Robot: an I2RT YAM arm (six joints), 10 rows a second.
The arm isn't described. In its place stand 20 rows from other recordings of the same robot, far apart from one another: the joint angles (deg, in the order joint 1, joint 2, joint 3, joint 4, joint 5, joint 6), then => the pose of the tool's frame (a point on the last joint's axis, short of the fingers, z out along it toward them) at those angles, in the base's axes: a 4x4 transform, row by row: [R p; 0 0 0 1], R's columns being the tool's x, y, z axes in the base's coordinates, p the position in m.
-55.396 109.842 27.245 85.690 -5.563 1.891 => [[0.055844 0.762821 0.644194 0.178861], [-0.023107 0.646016 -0.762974 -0.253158], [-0.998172 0.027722 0.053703 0.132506], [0 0 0 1]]
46.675 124.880 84.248 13.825 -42.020 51.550 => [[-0.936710 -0.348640 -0.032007 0.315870], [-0.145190 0.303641 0.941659 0.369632], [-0.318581 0.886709 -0.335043 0.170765], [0 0 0 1]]
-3.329 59.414 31.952 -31.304 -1.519 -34.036 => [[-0.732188 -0.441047 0.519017 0.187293], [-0.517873 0.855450 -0.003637 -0.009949], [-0.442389 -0.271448 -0.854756 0.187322], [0 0 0 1]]
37.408 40.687 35.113 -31.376 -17.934 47.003 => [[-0.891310 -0.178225 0.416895 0.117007], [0.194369 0.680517 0.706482 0.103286], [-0.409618 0.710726 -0.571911 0.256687], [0 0 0 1]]
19.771 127.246 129.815 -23.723 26.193 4.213 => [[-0.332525 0.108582 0.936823 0.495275], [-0.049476 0.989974 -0.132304 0.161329], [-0.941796 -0.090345 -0.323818 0.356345], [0 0 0 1]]
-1.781 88.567 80.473 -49.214 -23.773 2.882 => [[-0.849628 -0.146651 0.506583 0.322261], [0.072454 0.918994 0.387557 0.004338], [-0.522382 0.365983 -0.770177 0.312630], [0 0 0 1]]
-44.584 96.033 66.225 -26.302 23.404 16.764 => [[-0.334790 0.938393 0.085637 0.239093], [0.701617 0.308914 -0.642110 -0.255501], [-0.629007 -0.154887 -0.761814 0.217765], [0 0 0 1]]
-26.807 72.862 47.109 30.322 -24.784 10.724 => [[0.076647 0.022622 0.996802 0.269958], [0.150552 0.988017 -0.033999 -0.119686], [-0.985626 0.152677 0.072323 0.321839], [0 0 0 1]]
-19.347 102.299 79.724 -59.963 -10.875 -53.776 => [[-0.796656 -0.576116 0.182837 0.322692], [-0.559921 0.817348 0.135762 -0.106184], [-0.227656 0.005781 -0.973724 0.224754], [0 0 0 1]]
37.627 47.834 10.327 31.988 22.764 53.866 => [[-0.253230 -0.090576 0.963156 0.150967], [0.745110 0.616723 0.253899 0.098982], [-0.616998 0.781952 -0.088684 0.197332], [0 0 0 1]]
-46.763 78.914 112.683 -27.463 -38.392 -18.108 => [[0.025466 0.164204 0.986098 0.181084], [-0.382704 0.912873 -0.142127 -0.160310], [-0.923520 -0.373764 0.086089 0.569826], [0 0 0 1]]
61.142 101.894 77.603 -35.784 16.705 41.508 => [[-0.823310 -0.299147 0.482361 0.190593], [-0.178838 0.943271 0.279745 0.324657], [-0.538682 0.144053 -0.830103 0.232050], [0 0 0 1]]
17.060 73.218 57.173 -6.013 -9.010 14.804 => [[-0.456593 -0.322552 0.829146 0.282280], [0.123858 0.899843 0.418260 0.092457], [-0.881012 0.293671 -0.370911 0.315210], [0 0 0 1]]
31.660 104.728 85.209 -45.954 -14.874 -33.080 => [[-0.322464 -0.923722 0.206770 0.321277], [-0.818601 0.381815 0.429080 0.208852], [-0.475298 -0.030899 -0.879282 0.244895], [0 0 0 1]]
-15.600 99.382 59.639 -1.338 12.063 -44.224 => [[-0.742806 -0.144250 0.653782 0.356106], [-0.500755 0.767873 -0.399519 -0.107151], [-0.444390 -0.624150 -0.642615 0.191962], [0 0 0 1]]
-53.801 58.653 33.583 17.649 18.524 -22.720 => [[-0.437750 0.847949 0.298927 0.130758], [-0.021955 0.322294 -0.946385 -0.197815], [-0.898829 -0.420843 -0.122467 0.275583], [0 0 0 1]]
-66.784 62.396 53.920 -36.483 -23.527 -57.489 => [[-0.766386 0.158145 0.622610 0.101479], [-0.174682 0.881394 -0.438898 -0.200536], [-0.618174 -0.445124 -0.647862 0.295332], [0 0 0 1]]
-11.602 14.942 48.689 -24.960 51.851 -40.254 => [[-0.458003 0.772517 0.439830 0.023927], [-0.313443 0.322657 -0.893110 -0.033492], [-0.831857 -0.546909 0.094362 0.382228], [0 0 0 1]]
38.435 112.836 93.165 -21.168 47.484 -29.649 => [[-0.453441 -0.238867 0.858681 0.366877], [-0.786629 0.560222 -0.259551 0.257649], [-0.419054 -0.793154 -0.441927 0.266712], [0 0 0 1]]
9.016 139.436 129.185 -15.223 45.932 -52.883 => [[-0.680278 -0.017904 0.732735 0.558551], [-0.669483 0.422112 -0.611240 0.062727], [-0.298353 -0.906367 -0.299141 0.258145], [0 0 0 1]]
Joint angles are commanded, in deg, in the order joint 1, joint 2, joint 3, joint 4, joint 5, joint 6. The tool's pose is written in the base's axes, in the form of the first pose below.
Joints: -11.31, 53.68, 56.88, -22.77, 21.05, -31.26
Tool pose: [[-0.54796 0.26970 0.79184 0.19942], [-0.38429 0.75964 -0.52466 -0.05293], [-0.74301 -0.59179 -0.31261 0.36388], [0 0 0 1]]
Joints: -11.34, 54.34, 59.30, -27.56, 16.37, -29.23
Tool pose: [[-0.54552 0.20327 0.81307 0.19887], [-0.36845 0.81320 -0.45051 -0.05012], [-0.75277 -0.54534 -0.36872 0.36739], [0 0 0 1]]
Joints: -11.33, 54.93, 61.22, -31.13, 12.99, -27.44
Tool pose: [[-0.54594 0.15759 0.82287 0.19835], [-0.34856 0.85039 -0.39412 -0.04790], [-0.76187 -0.50199 -0.40934 0.37040], [0 0 0 1]]
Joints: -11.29, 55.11, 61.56, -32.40, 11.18, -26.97
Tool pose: [[-0.54709 0.12893 0.82708 0.19835], [-0.34448 0.86584 -0.36284 -0.04664], [-0.76291 -0.48342 -0.42928 0.36953], [0 0 0 1]]
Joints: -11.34, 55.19, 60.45, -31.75, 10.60, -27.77
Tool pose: [[-0.55223 0.11008 0.82639 0.20001], [-0.35634 0.86497 -0.35334 -0.04679], [-0.75370 -0.48961 -0.43843 0.36385], [0 0 0 1]]
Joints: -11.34, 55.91, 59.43, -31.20, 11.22, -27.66
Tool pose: [[-0.57138 0.10903 0.81341 0.20389], [-0.34983 0.86422 -0.36158 -0.04795], [-0.74239 -0.49115 -0.45565 0.35647], [0 0 0 1]]
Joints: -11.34, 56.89, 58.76, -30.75, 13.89, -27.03
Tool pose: [[-0.60223 0.13841 0.78623 0.20790], [-0.32918 0.85418 -0.40251 -0.05041], [-0.72730 -0.50122 -0.46885 0.35017], [0 0 0 1]]
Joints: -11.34, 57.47, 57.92, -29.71, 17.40, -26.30
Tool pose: [[-0.62609 0.18519 0.75744 0.21043], [-0.30565 0.83536 -0.45690 -0.05306], [-0.71734 -0.51757 -0.46641 0.34523], [0 0 0 1]]
